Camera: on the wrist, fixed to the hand. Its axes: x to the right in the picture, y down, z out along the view.
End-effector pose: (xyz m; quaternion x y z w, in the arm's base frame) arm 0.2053 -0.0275 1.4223 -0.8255 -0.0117 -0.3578 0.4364
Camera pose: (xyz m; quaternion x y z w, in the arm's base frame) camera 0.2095 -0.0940 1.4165 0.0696 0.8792 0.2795 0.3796
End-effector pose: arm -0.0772 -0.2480 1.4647 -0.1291 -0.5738 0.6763 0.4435
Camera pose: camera -0.0792 -0.2022 1.4160 0.6725 -0.2309 -0.4295 0.5567
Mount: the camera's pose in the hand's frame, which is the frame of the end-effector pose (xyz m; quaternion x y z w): 0.0191 0.0467 -0.0439 -0.0325 -0.1823 -0.9827 0.0021
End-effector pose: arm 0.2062 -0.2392 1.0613 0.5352 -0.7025 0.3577 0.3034
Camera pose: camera 0.1582 -0.2051 1.0930 0.7468 0.4575 -0.4178 0.2415
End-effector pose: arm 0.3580 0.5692 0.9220 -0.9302 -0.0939 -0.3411 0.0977
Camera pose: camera 0.3565 0.5155 0.9618 -0.0250 0.9210 -0.0698 0.3823
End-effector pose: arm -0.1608 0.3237 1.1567 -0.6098 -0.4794 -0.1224 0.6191
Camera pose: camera -0.0972 0.3042 1.1500 -0.4274 0.7092 0.5131 0.2262
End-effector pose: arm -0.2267 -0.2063 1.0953 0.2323 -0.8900 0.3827 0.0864
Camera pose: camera -0.2669 -0.1533 1.1021 0.9421 0.1982 -0.1554 0.2216
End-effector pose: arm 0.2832 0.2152 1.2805 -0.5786 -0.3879 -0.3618 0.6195
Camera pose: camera 0.3362 0.1746 1.2760 -0.2939 0.6706 0.5167 0.4438
